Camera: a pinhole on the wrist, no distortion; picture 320 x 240 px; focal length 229.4 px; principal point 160.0 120.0 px. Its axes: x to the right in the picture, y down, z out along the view. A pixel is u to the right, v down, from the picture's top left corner.
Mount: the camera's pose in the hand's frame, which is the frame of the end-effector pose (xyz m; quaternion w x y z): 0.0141 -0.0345 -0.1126 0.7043 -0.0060 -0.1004 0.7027
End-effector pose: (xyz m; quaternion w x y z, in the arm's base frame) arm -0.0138 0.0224 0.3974 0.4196 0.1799 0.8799 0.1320
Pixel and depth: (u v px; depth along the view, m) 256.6 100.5 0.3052
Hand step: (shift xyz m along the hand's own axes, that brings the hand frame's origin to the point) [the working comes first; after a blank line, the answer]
In the camera's frame: 0.1285 -0.0259 0.3052

-0.0070 0.0521 0.2074
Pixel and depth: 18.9 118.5 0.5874
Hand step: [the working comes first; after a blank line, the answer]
In the camera's frame: -0.3613 -0.0038 0.5874

-0.0673 -0.4705 0.4154
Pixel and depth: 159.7 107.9 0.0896
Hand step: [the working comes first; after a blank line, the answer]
In the camera's frame: -0.0001 -0.0047 0.0896

0.0053 -0.0466 -0.0241
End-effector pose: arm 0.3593 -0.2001 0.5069 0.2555 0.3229 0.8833 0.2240
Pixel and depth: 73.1 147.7 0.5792
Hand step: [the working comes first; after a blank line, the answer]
In the camera's frame: -0.2194 0.0699 0.5792

-0.1401 -0.3279 0.4152
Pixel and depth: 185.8 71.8 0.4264
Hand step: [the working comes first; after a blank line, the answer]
In the camera's frame: 0.0480 -0.0896 0.4264

0.0384 -0.0446 0.3250
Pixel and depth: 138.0 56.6 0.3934
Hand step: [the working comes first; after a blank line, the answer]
In the camera's frame: -0.0377 -0.1087 0.3934

0.0629 -0.1254 0.2841
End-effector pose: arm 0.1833 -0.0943 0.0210 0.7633 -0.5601 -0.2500 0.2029
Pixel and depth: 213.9 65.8 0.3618
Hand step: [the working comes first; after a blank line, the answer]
In the camera's frame: 0.0850 -0.0855 0.3618

0.0437 0.0007 0.2660
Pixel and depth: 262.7 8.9 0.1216
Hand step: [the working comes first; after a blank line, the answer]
In the camera's frame: 0.0544 -0.0589 0.1216

0.0537 0.0026 0.0226
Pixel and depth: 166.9 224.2 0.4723
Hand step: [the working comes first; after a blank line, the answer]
In the camera's frame: 0.0142 0.2145 0.4723

-0.2689 -0.0804 0.3199
